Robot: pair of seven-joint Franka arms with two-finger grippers.
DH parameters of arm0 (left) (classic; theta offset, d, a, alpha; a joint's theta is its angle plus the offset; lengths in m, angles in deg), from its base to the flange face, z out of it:
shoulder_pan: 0 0.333 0 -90
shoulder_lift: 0 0 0 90
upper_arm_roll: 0 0.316 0.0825 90
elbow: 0 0 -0.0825 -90
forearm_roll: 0 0.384 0 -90
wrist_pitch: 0 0 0.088 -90
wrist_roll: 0 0.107 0 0
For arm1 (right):
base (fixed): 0 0 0 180
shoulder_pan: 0 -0.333 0 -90
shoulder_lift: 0 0 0 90
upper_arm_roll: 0 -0.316 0.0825 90
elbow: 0 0 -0.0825 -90
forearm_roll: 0 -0.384 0 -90
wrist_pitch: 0 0 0.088 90
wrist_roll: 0 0.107 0 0
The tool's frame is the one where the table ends.
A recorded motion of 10 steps. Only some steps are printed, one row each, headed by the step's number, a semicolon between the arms.
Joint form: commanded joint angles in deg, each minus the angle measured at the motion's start. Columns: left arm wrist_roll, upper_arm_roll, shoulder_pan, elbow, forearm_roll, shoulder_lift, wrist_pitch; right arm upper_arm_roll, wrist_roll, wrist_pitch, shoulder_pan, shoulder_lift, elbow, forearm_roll.
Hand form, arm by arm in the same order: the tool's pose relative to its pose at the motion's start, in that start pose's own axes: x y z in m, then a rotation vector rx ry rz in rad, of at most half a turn. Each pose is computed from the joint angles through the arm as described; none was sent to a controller.
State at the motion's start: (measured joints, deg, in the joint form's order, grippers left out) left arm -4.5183 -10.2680 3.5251 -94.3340 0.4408 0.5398 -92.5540; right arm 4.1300 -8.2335 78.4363 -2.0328 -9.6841 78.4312 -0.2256
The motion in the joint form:
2: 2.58 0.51 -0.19 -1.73 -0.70 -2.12 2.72; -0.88 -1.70 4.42 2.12 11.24 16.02 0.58
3: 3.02 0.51 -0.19 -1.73 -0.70 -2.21 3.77; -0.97 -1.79 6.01 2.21 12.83 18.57 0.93
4: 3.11 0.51 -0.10 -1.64 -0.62 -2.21 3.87; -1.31 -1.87 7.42 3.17 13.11 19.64 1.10
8: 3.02 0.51 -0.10 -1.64 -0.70 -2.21 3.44; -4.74 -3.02 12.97 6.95 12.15 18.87 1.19
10: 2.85 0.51 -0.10 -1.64 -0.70 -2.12 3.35; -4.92 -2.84 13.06 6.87 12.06 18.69 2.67
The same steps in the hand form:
2: -0.0165 -0.0015 -0.0013 -0.0039 -0.0415 0.0387; -0.0538 0.0092 0.0214 0.0083 -0.0057 -0.0081
3: -0.0190 -0.0016 -0.0006 -0.0030 -0.0583 0.0464; -0.0597 0.0092 0.0263 0.0019 0.0044 -0.0095
4: -0.0190 -0.0026 -0.0012 -0.0017 -0.0584 0.0465; -0.0595 0.0152 0.0305 -0.0012 0.0147 -0.0001
8: -0.0182 -0.0024 -0.0018 -0.0034 -0.0509 0.0449; -0.0449 0.0204 0.0231 -0.0229 0.1058 -0.0135
10: -0.0176 -0.0024 -0.0011 -0.0036 -0.0509 0.0419; -0.0443 0.0208 0.0222 -0.0493 0.1041 -0.0141

